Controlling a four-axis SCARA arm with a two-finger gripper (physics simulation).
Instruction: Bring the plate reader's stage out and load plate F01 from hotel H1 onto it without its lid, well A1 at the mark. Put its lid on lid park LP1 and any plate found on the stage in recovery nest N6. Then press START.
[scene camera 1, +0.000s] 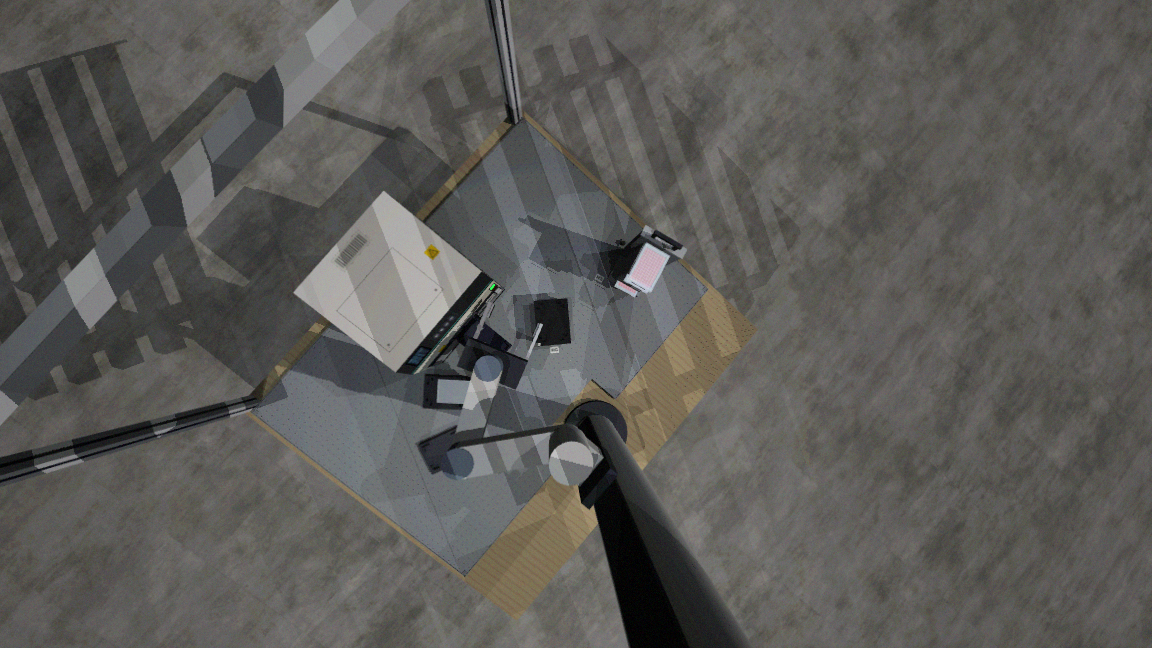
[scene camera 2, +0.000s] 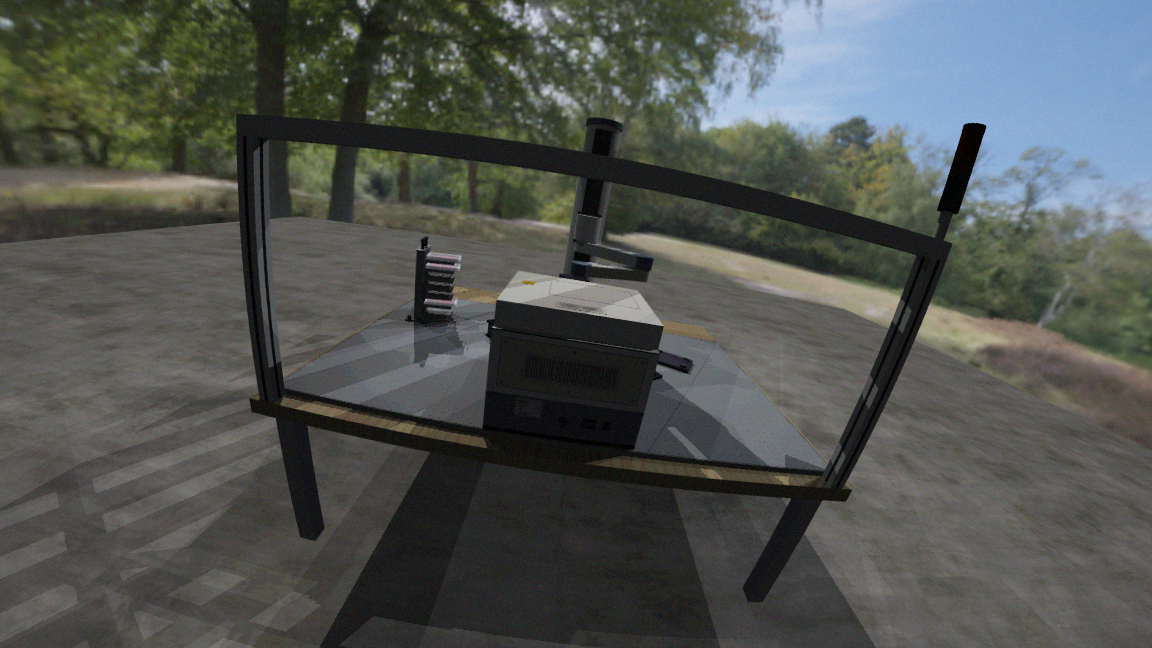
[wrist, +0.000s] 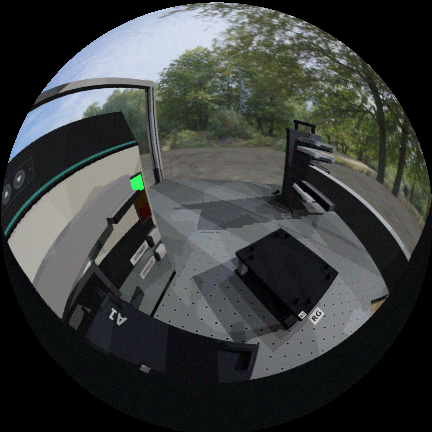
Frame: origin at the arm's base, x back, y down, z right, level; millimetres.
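Seen in the pictures: gripper, fingertip midpoint: (scene camera 1: 516, 313) (wrist: 220, 173).
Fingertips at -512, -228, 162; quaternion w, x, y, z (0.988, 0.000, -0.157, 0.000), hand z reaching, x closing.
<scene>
A point is followed by its place in that frame, as x, y, z.
The white plate reader (scene camera 1: 374, 282) {-837, -317, -19} (scene camera 2: 573, 374) {-996, -186, -2} (wrist: 60, 187) {-620, -255, 79} has its dark stage (scene camera 1: 489, 335) {-537, -148, 44} (wrist: 137, 335) {-549, -148, 42} out at the front; an A1 mark shows, and no plate shows on the visible part. My gripper (scene camera 1: 509, 326) {-512, -228, 162} (wrist: 220, 173) {-512, -228, 162} is open and empty, its fingers spread above and beside the stage; it is hidden in scene camera 2. The hotel (scene camera 1: 665, 240) {-322, -318, 604} (scene camera 2: 420, 286) {-385, -146, 591} (wrist: 292, 167) {-361, -140, 586} holds several plates, with a pink plate (scene camera 1: 649, 266) {-300, -261, 537} on top; I cannot tell which is F01. Two pale buttons (wrist: 153, 236) {-615, -134, 169} (wrist: 160, 251) {-615, -101, 170} sit beside the reader's green light (wrist: 137, 182) {-621, -213, 176}.
A black raised platform (scene camera 1: 552, 320) {-413, -73, 219} (wrist: 285, 275) {-420, -73, 189} labelled RG stands between the stage and the hotel. A dark holder (scene camera 1: 430, 391) {-577, -23, -269} with a pale middle and another dark holder (scene camera 1: 435, 456) {-407, -25, -437} lie on the other side, near the arm's links (scene camera 1: 483, 402) {-410, -340, -70} (scene camera 2: 616, 256) {-332, -368, -119}. Frame posts (scene camera 1: 505, 64) {-1006, -273, 686} (wrist: 153, 135) {-1004, -274, 690} rise at the table's corners.
</scene>
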